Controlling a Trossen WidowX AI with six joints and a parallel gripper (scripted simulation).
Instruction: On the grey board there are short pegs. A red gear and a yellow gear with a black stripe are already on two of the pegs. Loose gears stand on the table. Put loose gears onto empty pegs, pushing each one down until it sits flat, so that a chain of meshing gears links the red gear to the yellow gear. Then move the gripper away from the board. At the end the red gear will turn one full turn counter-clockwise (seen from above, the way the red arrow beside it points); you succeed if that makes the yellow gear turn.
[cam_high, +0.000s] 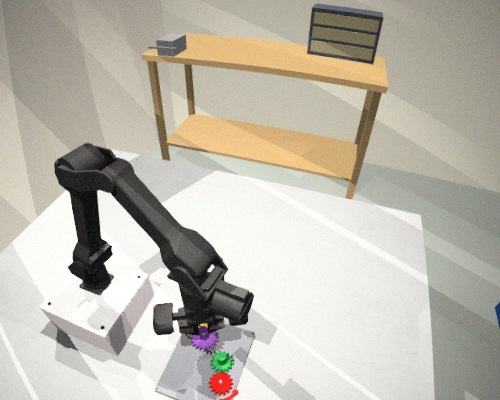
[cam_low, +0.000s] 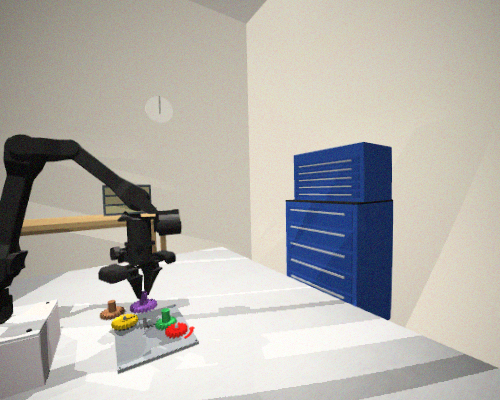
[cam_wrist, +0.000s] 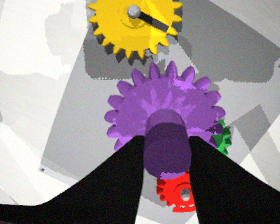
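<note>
Now: the purple gear 10 mm below my gripper tip. The rest, counted from my gripper tip: red gear: 70 mm to the right, 70 mm below, 60 mm ahead; yellow gear: 70 mm below, 40 mm to the left, 40 mm behind; green gear: 60 mm below, 50 mm ahead, 30 mm to the right.
</note>
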